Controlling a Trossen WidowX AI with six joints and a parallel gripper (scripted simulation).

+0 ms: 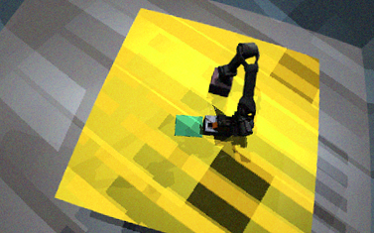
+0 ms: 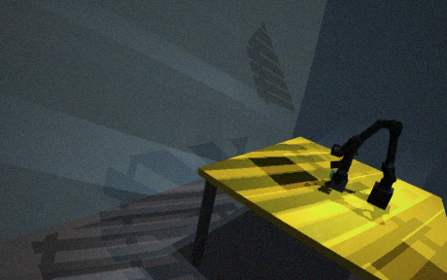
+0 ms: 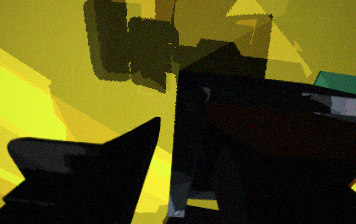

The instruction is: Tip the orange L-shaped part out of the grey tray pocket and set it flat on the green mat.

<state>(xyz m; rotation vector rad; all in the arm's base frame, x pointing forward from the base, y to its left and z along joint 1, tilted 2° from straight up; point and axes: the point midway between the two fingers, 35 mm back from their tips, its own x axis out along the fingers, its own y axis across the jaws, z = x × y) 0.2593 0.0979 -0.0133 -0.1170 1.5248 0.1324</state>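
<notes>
My gripper tip is now 5 cm to the left of the orange L-shaped part. Round my gripper tip: green mat: 22 cm to the right, 6 cm below, 3 cm ahead.
</notes>
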